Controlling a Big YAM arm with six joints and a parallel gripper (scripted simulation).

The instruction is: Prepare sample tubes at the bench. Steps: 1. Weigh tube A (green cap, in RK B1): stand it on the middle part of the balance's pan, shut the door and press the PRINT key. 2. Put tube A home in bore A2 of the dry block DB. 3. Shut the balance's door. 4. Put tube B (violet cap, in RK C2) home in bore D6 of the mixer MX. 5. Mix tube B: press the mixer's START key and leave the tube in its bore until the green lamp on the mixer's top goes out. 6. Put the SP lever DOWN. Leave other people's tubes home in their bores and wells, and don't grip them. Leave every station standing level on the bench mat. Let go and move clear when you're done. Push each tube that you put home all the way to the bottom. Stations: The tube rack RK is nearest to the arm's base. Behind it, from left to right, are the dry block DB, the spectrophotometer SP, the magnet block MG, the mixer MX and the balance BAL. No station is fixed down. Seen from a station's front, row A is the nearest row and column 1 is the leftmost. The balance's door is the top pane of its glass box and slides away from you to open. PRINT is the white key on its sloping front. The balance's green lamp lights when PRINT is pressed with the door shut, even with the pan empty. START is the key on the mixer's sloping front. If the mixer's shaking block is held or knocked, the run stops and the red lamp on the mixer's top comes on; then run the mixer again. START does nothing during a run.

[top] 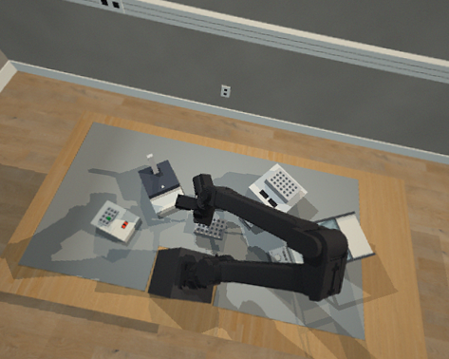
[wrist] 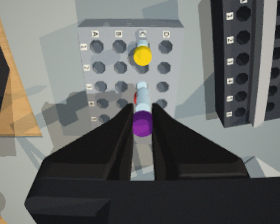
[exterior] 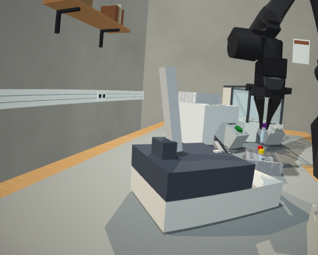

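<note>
Now: hand 320 mm to the left of the mixer block, 140 mm short of it and 50 mm below it. Round my hand: rack RK (90 mm below, 30 mm to the right, 20 mm behind); then violet-capped tube B (20 mm below); then magnet block (100 mm ahead, 90 mm below, 20 mm to the right).
</note>
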